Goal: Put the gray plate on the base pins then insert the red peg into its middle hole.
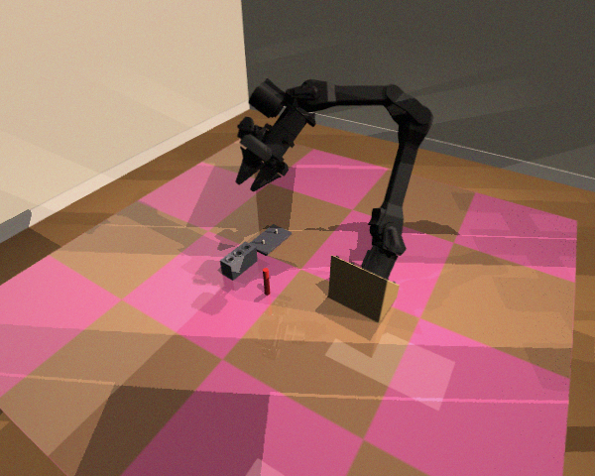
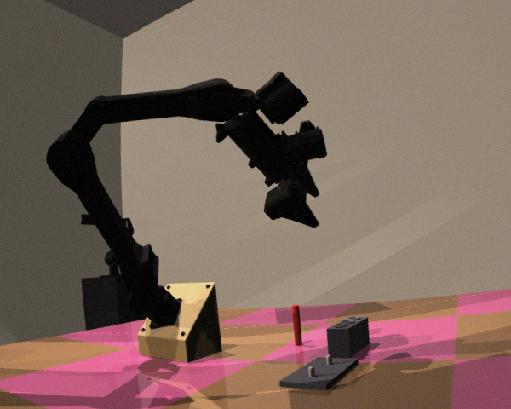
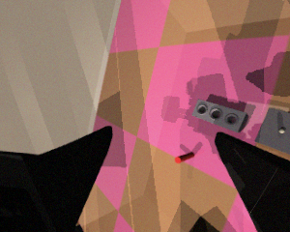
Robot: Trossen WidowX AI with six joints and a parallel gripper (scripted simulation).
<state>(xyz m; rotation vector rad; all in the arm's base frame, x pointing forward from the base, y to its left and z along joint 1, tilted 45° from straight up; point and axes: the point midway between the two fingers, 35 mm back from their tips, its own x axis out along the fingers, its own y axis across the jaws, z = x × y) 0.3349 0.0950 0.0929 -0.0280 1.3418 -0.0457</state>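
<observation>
The gray plate is 210 mm below my gripper tip, 30 mm ahead of it and 10 mm to the left of it. Round my gripper tip: red peg: 210 mm below, 80 mm behind, 60 mm to the left.
</observation>
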